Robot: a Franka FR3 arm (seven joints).
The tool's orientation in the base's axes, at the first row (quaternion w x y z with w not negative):
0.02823, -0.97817, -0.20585, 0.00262
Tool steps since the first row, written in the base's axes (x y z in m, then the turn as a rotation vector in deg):
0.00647, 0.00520, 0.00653, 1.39, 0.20, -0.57
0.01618, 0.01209, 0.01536, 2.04, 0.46, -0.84
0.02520, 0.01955, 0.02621, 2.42, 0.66, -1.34
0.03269, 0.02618, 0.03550, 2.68, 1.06, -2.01
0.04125, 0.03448, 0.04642, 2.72, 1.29, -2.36
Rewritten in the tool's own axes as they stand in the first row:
0.00806, -0.00251, -0.00635, 1.35, 0.41, 0.56
0.01978, -0.00540, -0.01495, 2.05, 0.45, 0.83
0.03111, -0.00919, -0.02553, 2.47, 0.45, 1.33
0.04070, -0.01276, -0.03457, 2.87, 0.22, 2.02
0.05195, -0.01751, -0.04517, 2.99, 0.05, 2.38

